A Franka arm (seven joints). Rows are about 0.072 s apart.
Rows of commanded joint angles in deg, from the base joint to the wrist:
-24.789, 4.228, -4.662, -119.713, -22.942, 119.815, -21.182
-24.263, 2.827, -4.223, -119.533, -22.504, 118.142, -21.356
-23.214, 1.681, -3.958, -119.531, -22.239, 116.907, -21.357
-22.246, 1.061, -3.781, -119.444, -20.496, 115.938, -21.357
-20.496, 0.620, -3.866, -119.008, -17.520, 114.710, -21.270
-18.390, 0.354, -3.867, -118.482, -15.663, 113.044, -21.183
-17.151, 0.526, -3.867, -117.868, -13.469, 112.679, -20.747
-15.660, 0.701, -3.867, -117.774, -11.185, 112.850, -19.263
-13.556, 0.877, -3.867, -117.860, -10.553, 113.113, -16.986
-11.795, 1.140, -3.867, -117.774, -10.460, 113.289, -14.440
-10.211, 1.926, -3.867, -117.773, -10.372, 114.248, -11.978
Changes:
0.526, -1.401, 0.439, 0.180, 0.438, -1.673, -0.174
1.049, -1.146, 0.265, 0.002, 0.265, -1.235, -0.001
0.968, -0.620, 0.177, 0.087, 1.743, -0.969, 0.000
1.750, -0.441, -0.085, 0.436, 2.976, -1.228, 0.087
2.106, -0.266, -0.001, 0.526, 1.857, -1.666, 0.087
1.239, 0.172, 0.000, 0.614, 2.194, -0.365, 0.436
1.491, 0.175, 0.000, 0.094, 2.284, 0.171, 1.484
2.104, 0.176, 0.000, -0.086, 0.632, 0.263, 2.277
1.761, 0.263, 0.000, 0.086, 0.093, 0.176, 2.546
1.584, 0.786, 0.000, 0.001, 0.088, 0.959, 2.462

